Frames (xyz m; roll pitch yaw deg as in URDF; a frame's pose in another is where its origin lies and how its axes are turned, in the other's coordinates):
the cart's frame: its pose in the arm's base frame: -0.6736 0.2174 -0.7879 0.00 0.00 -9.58
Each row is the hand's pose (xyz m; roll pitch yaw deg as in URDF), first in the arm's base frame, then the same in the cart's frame.
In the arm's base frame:
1: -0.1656 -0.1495 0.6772 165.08 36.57 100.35
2: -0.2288 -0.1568 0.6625 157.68 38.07 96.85
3: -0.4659 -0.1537 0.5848 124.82 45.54 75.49
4: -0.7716 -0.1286 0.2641 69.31 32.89 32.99
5: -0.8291 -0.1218 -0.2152 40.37 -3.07 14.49
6: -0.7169 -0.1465 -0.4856 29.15 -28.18 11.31
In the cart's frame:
1: 0.5620 -0.2772 1.4651 165.08 36.57 109.93
2: 0.5009 -0.2950 1.4504 157.68 38.07 106.43
3: 0.2666 -0.3314 1.3727 124.82 45.54 85.07
4: -0.0391 -0.3575 1.0520 69.31 32.89 42.57
5: -0.0969 -0.3603 0.5727 40.37 -3.07 24.07
6: 0.0179 -0.3660 0.3023 29.15 -28.18 20.89

